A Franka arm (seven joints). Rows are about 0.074 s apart.
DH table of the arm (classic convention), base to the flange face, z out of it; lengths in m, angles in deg. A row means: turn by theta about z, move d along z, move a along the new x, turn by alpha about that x. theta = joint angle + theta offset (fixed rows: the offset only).
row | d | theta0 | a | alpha
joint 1 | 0.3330 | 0.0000 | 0.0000 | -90.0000
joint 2 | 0.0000 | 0.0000 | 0.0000 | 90.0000
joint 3 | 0.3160 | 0.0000 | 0.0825 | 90.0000
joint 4 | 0.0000 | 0.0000 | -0.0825 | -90.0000
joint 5 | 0.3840 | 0.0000 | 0.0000 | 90.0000
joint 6 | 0.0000 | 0.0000 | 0.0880 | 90.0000
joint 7 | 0.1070 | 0.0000 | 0.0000 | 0.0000
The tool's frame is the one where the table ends.
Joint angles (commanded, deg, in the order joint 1, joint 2, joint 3, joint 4, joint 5, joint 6, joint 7), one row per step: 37.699 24.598 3.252 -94.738 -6.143 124.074 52.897; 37.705 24.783 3.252 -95.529 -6.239 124.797 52.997; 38.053 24.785 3.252 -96.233 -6.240 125.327 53.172; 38.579 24.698 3.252 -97.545 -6.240 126.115 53.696; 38.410 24.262 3.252 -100.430 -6.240 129.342 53.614; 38.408 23.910 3.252 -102.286 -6.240 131.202 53.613; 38.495 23.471 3.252 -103.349 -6.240 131.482 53.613; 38.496 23.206 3.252 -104.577 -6.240 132.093 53.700; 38.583 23.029 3.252 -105.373 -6.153 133.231 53.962; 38.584 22.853 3.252 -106.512 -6.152 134.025 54.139
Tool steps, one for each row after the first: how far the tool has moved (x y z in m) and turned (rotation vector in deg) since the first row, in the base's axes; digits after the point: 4 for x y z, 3 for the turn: -0.0015 -0.0008 -0.0075 -0.182 0.170 0.024; -0.0057 0.0013 -0.0124 -0.259 0.324 0.252; -0.0130 0.0037 -0.0207 -0.466 0.682 0.342; -0.0175 -0.0013 -0.0335 0.158 0.218 0.542; -0.0218 -0.0041 -0.0411 0.461 0.021 0.706; -0.0258 -0.0060 -0.0441 0.230 0.279 0.835; -0.0295 -0.0088 -0.0497 0.026 0.564 0.815; -0.0318 -0.0089 -0.0520 0.492 0.270 0.679; -0.0351 -0.0113 -0.0576 0.430 0.431 0.577
